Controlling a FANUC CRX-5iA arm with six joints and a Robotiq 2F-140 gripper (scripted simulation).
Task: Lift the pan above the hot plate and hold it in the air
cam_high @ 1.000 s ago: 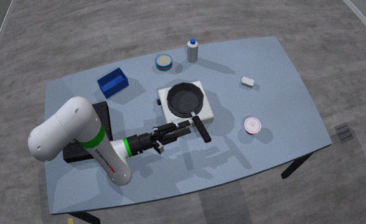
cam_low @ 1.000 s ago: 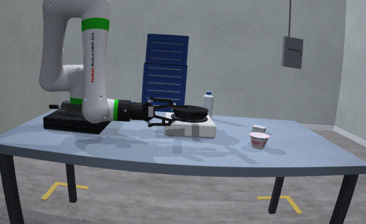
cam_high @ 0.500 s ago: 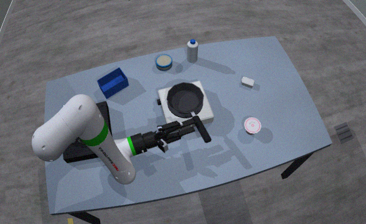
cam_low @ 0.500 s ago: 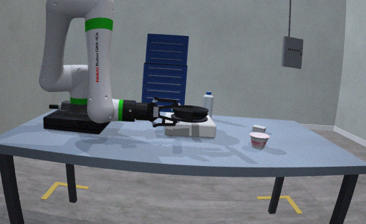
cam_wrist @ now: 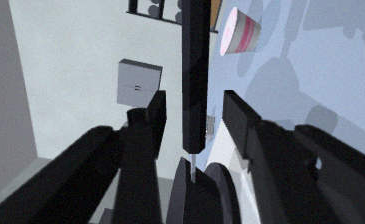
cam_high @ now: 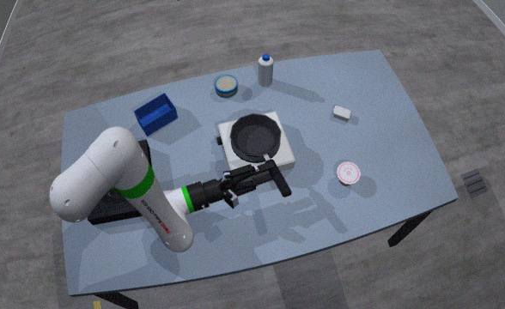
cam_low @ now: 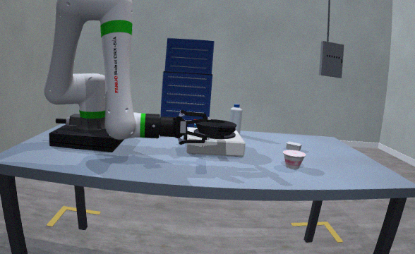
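The black pan is 20 mm ahead of my hand, 110 mm to the left of it and 20 mm below it. From my hand the other things lie so: white block (410 mm ahead, 250 mm to the left, 110 mm below); then white hot plate (10 mm behind, 170 mm to the left, 90 mm below); then pink-rimmed cup (320 mm ahead, 50 mm to the right, 90 mm below).
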